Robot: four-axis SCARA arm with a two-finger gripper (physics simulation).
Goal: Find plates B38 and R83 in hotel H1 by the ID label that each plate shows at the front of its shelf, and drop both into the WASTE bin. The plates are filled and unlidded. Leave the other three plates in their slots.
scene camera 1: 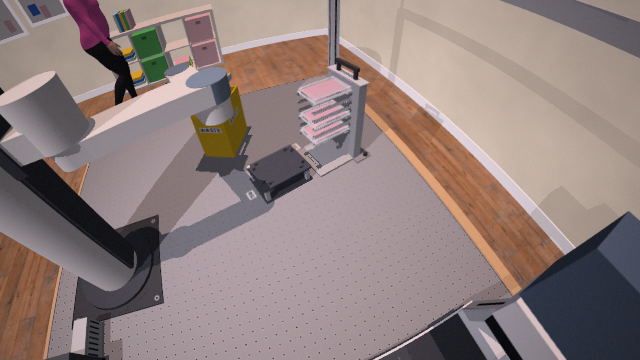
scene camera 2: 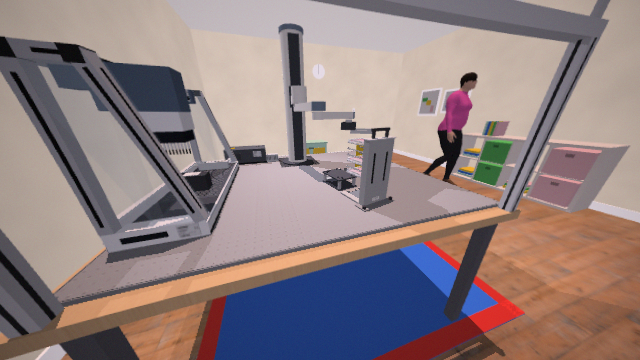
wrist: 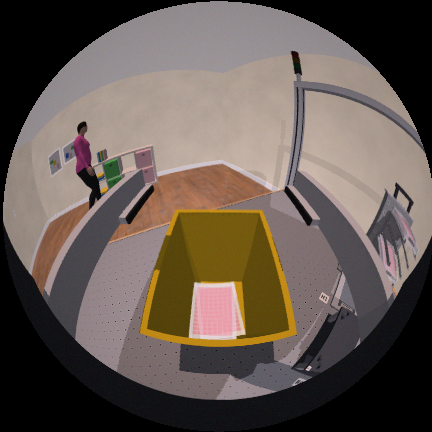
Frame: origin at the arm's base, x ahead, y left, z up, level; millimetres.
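Seen in the pictures: gripper, fingertip midpoint: (wrist: 218, 175); arm's base at its link origin: (scene camera 1: 120, 269) (scene camera 2: 297, 162).
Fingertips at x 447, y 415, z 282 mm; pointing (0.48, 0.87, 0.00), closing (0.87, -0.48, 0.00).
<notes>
Offsets run from my fingertips to a thing's top centre.
The yellow WASTE bin @(dx -12, dy -22, dz -69 mm) (scene camera 1: 215, 144) (wrist: 217, 343) stands on the table, and I look down into it in the wrist view. A pink-filled plate @(dx -23, dy -22, dz -233 mm) (wrist: 215, 310) lies on its floor; a second pale edge shows along its right side, like another plate beneath. My gripper (wrist: 218, 175) is open with its two fingers wide apart above the bin, and no plate is between them. In scene camera 1 the arm's end hides the fingers. Hotel H1 (scene camera 1: 358, 120) (scene camera 2: 376, 170) (wrist: 382, 212) stands beside the bin with pink plates on its shelves, such as the top one @(dx +295, dy -246, dz -3 mm) (scene camera 1: 326, 90). Their ID labels are not readable.
A low black platform @(dx +124, dy -286, dz -199 mm) (scene camera 1: 280, 165) (scene camera 2: 340, 175) (wrist: 327, 345) stands next to the hotel. A large framed machine (scene camera 1: 590, 290) (scene camera 2: 140, 95) stands at the other end of the table. A person in pink (scene camera 2: 456, 110) (wrist: 83, 152) is beyond the table near shelves.
</notes>
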